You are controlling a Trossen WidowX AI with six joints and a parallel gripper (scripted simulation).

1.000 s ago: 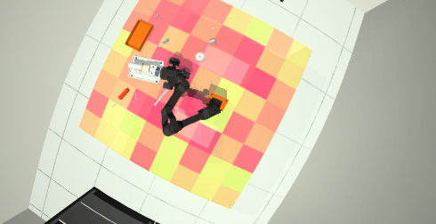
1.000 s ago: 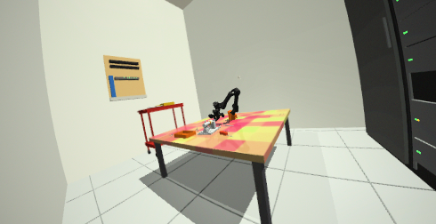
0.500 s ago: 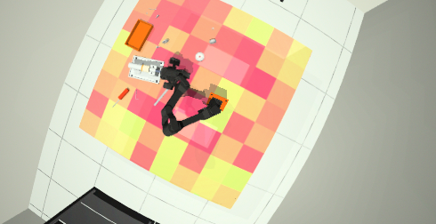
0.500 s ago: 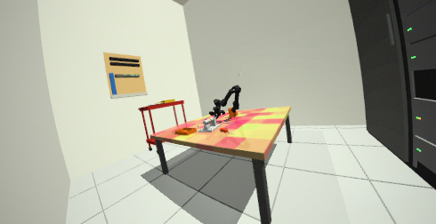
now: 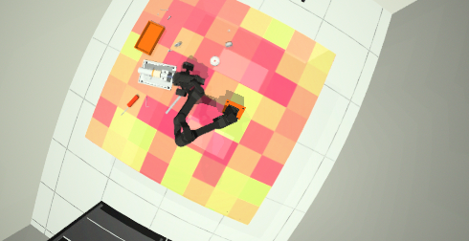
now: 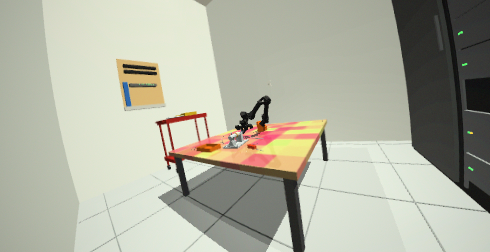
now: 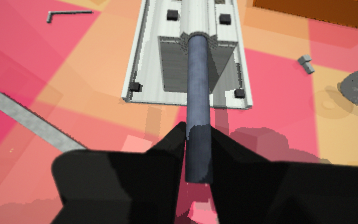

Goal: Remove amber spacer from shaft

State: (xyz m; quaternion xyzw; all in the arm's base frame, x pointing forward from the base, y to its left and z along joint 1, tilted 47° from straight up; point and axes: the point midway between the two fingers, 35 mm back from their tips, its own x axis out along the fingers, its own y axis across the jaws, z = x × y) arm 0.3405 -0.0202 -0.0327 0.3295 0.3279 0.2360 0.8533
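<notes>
Right now my gripper tip is 6 cm short of the dark blue-grey shaft, 2 cm below it and 1 cm to the right of it. From my gripper tip the other things lie so: amber spacer (14 cm ahead, 3 cm to the left, 2 cm above); then cream spacer (10 cm ahead, 2 cm to the left, 2 cm above); then grey flat bar (15 cm to the left, 5 cm below, 3 cm behind).
</notes>
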